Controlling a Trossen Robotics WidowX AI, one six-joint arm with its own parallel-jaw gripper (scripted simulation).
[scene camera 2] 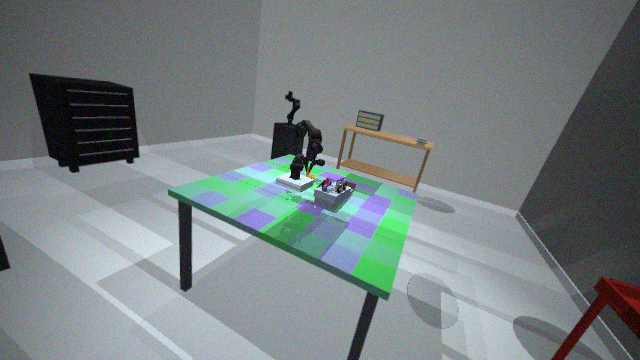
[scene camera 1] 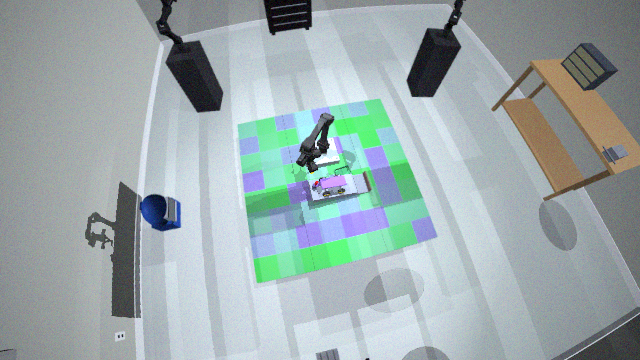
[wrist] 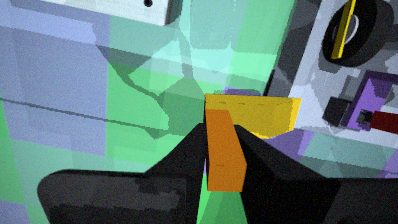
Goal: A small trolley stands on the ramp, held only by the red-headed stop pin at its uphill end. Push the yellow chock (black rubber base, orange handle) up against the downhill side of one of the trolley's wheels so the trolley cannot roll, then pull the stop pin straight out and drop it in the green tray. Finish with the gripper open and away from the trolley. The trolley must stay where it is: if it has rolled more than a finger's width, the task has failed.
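Observation:
There is a yellow chock (wrist: 265, 116), and it is being carried by my gripper (wrist: 217, 131).

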